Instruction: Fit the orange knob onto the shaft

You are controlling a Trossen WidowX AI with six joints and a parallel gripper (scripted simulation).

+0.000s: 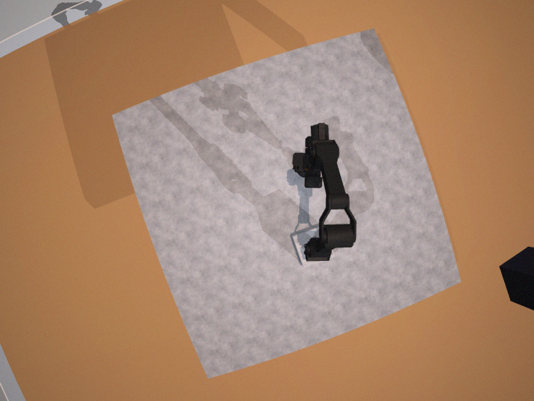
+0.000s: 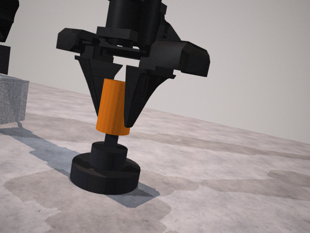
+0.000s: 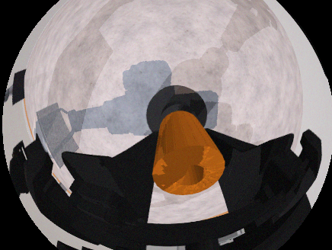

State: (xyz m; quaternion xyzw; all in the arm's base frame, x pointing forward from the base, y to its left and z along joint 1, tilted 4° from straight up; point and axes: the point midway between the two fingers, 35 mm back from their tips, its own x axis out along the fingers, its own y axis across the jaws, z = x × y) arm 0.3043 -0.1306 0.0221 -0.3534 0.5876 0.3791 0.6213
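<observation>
Right now my gripper tip is 2 cm below the orange knob. The rest, counted from my gripper tip: round pedestal (4 cm below).
</observation>
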